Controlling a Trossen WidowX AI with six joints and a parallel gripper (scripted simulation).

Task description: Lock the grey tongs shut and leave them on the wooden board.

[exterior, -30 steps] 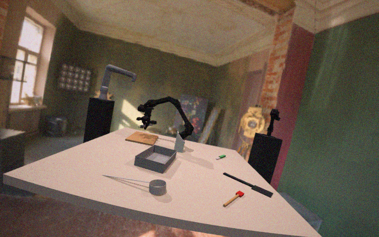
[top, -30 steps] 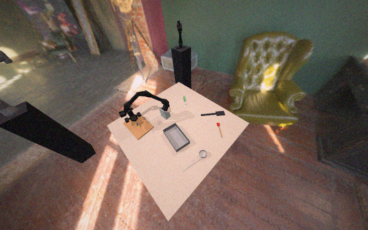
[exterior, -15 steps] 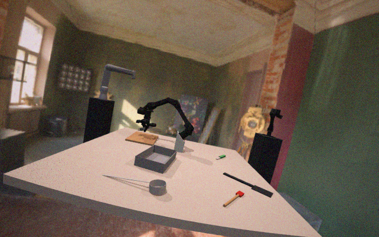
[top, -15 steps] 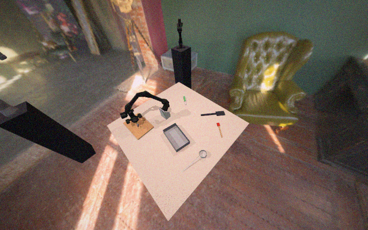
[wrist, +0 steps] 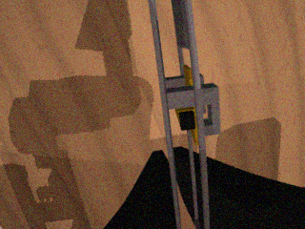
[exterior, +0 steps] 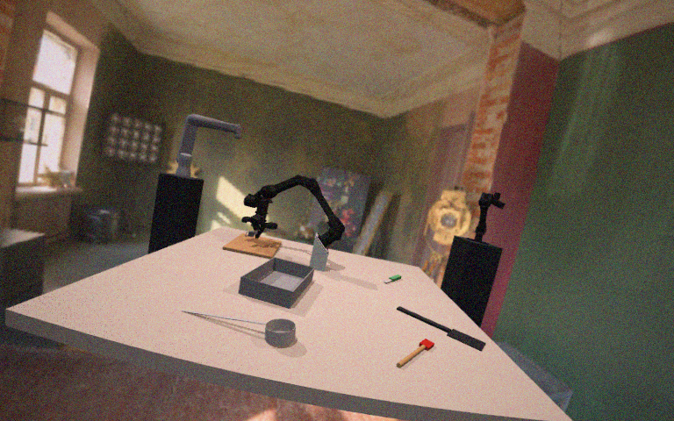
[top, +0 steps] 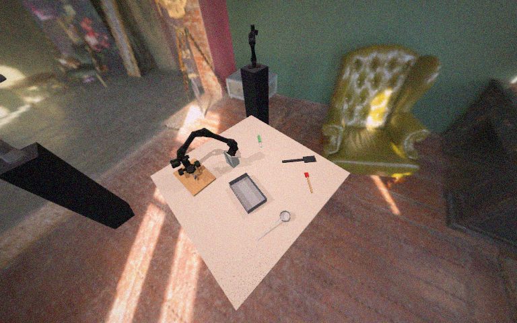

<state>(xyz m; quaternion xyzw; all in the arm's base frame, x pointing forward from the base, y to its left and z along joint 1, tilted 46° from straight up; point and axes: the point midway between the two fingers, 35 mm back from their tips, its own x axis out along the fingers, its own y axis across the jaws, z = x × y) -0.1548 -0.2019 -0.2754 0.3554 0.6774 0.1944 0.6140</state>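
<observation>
Right now the wooden board is 40 mm below my gripper tip. Round my gripper tip: black spatula: 790 mm to the left, 630 mm ahead, 40 mm below; flat tong arm: 40 mm behind, 40 mm above, 10 mm to the left; grey roasting tin: 500 mm ahead, 200 mm to the left, 10 mm below.
</observation>
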